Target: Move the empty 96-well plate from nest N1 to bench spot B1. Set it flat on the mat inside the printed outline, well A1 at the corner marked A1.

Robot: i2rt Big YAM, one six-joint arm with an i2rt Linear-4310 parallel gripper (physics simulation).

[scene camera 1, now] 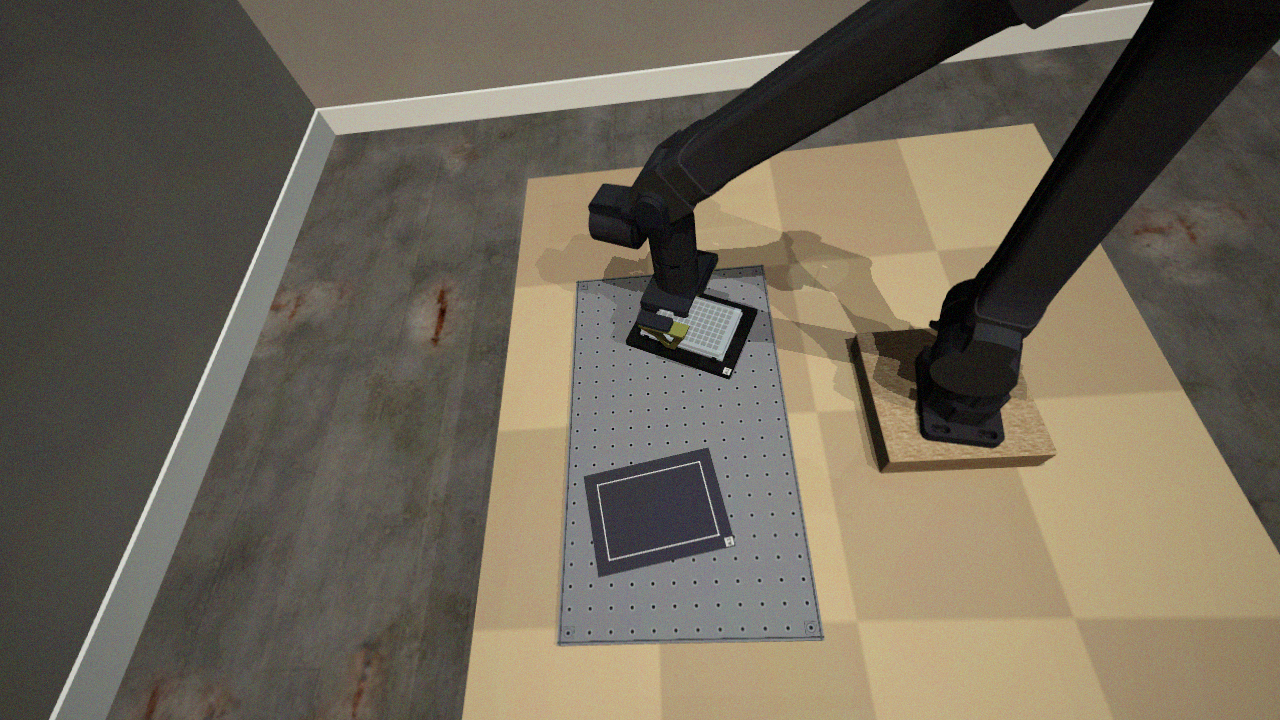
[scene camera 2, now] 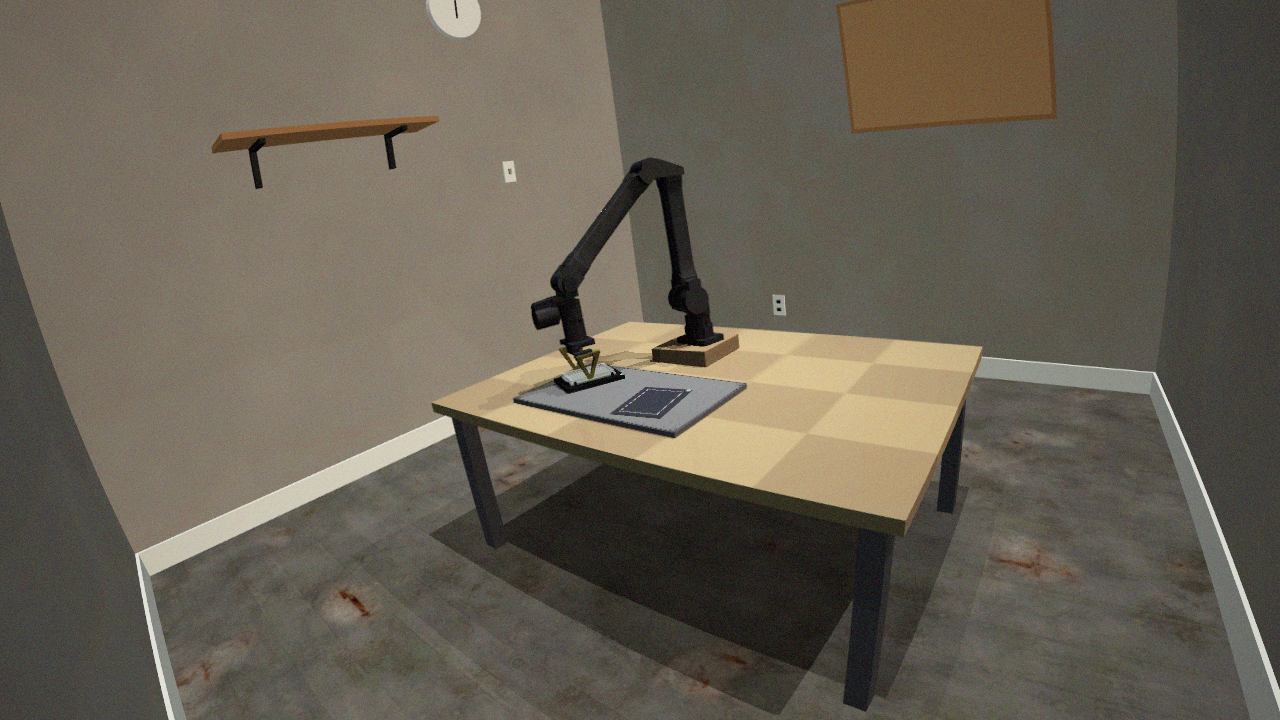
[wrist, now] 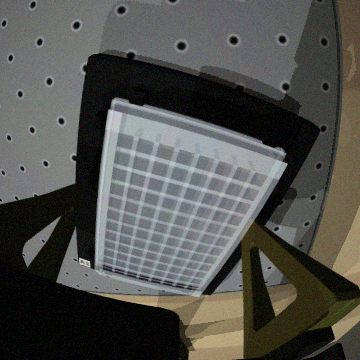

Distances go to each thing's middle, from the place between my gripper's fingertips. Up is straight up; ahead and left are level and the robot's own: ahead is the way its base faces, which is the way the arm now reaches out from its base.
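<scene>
Well plate [scene camera 1: 712,325]: 10 mm behind my hand.
</scene>
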